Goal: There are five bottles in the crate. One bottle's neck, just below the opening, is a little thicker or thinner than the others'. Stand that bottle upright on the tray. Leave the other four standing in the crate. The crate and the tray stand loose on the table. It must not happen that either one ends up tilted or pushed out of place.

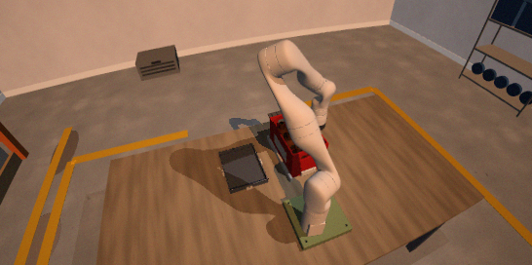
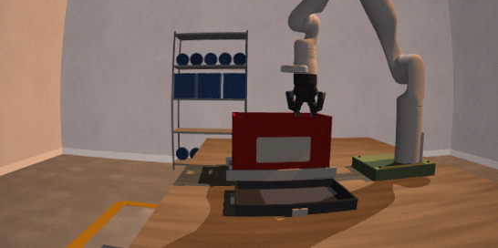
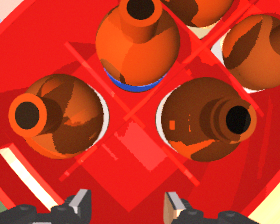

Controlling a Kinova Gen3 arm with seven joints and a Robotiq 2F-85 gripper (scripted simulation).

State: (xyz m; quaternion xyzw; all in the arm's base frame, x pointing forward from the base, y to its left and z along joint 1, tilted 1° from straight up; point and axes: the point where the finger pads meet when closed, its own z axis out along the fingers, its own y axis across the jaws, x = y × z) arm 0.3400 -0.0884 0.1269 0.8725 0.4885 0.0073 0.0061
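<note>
Now: hand 8 cm short of the red crate, 6 cm to the right of it and 7 cm above it. From my hand the other things lie so: dark tray: 2 cm ahead, 35 cm to the left, 14 cm below.
</note>
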